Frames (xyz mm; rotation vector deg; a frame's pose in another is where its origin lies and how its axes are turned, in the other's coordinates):
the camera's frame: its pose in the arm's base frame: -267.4 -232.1 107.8 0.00 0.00 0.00
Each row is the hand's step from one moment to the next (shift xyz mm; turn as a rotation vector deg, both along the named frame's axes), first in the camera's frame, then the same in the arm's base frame.
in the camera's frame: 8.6 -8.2 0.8 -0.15 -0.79 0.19
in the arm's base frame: 8.6 -8.2 0.8 -0.15 -0.79 0.19
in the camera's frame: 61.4 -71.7 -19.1 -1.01 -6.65 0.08
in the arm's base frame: 61.4 -71.7 -19.1 -1.01 -6.65 0.08
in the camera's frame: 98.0 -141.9 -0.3 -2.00 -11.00 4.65
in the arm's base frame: 98.0 -141.9 -0.3 -2.00 -11.00 4.65
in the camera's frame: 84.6 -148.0 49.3 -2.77 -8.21 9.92
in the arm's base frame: 84.6 -148.0 49.3 -2.77 -8.21 9.92
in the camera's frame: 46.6 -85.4 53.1 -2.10 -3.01 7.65
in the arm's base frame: 46.6 -85.4 53.1 -2.10 -3.01 7.65
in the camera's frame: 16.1 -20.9 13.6 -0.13 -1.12 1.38
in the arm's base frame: 16.1 -20.9 13.6 -0.13 -1.12 1.38
